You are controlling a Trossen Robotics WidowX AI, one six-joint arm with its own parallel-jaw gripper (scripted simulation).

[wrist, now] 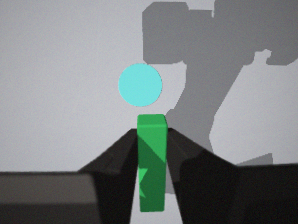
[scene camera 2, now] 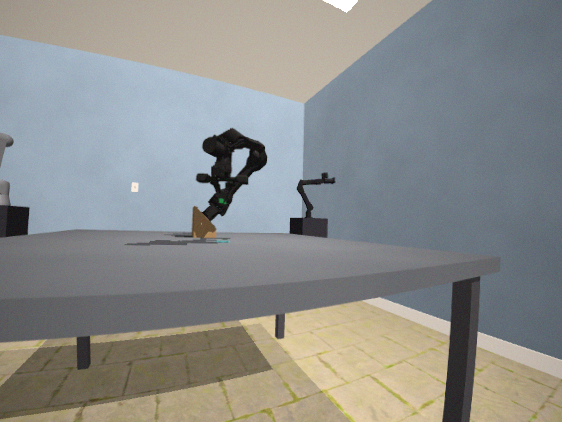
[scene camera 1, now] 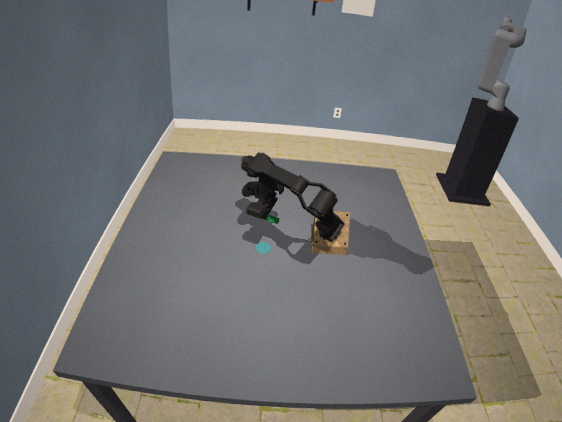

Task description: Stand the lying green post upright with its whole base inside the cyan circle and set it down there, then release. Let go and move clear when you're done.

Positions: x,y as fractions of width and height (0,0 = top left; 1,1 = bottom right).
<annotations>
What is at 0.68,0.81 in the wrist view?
My gripper.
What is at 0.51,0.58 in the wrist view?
A green post.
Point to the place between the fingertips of my gripper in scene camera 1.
0.47,0.52
</annotations>
